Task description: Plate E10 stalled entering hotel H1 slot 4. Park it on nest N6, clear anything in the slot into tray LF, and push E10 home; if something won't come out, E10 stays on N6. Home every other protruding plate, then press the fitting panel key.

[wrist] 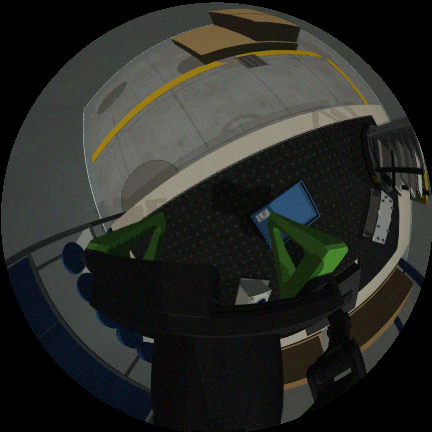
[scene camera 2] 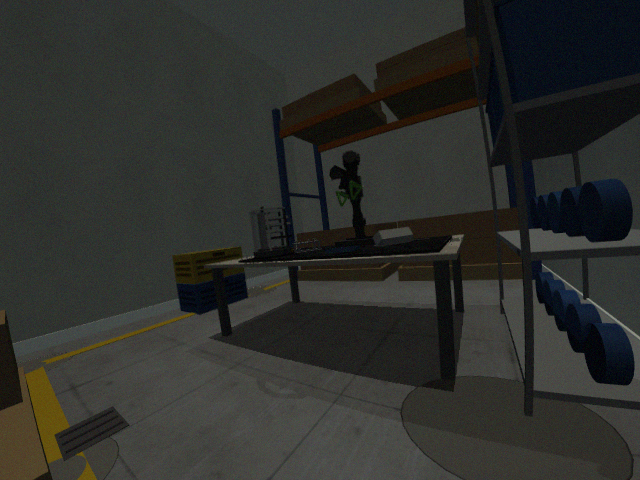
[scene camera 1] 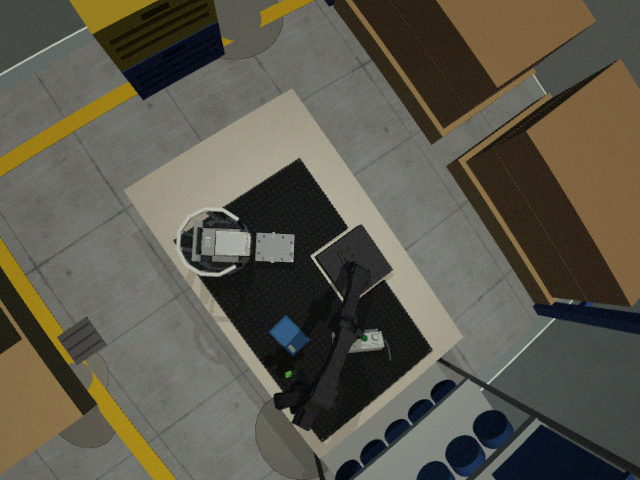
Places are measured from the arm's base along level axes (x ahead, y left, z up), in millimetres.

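Pixels of known places: gripper, fingertip midpoint: (wrist: 216, 217) (scene camera 2: 346, 202) (scene camera 1: 287, 387); arm's base, link origin: (scene camera 2: 360, 238) (scene camera 1: 353, 268).
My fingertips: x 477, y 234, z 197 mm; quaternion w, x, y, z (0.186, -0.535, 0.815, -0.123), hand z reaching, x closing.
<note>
Ahead of a thing's pixels: the offset from my fingertips to its top centre. Level surfaces: height alone.
My gripper (scene camera 2: 347, 194) (wrist: 216, 217) is open and empty, its green fingers wide apart, high above the mat near tray LF. Tray LF @[dy -112, dx -83, dz -217 mm] (scene camera 1: 289, 330) (wrist: 297, 202) is blue and lies on the mat; no plate shows in its visible part, and a finger hides one corner in the wrist view. Hotel H1 (scene camera 1: 232, 242) (scene camera 2: 262, 229) (wrist: 398, 155) stands at the far end with several grey plates on its levels; I cannot tell which is E10 or which protrude. The grey nest block @[dy -485, dx -210, dz -158 mm] (scene camera 1: 275, 247) (wrist: 383, 220) stands beside it, its top dotted with small marks. The key panel @[dy +64, dx -333, dz -150 mm] (scene camera 1: 369, 342) (scene camera 2: 392, 236) (wrist: 254, 290) is partly hidden.
The arm stands on a dark base plate (scene camera 1: 379, 258) at the table's long edge, and its links pass over the panel. A black mat @[dz -234 mm] (scene camera 1: 258, 302) covers much of the pale table @[dz -247 mm] (scene camera 1: 248, 139). A rack with blue bins stands beyond the table's near end.
</note>
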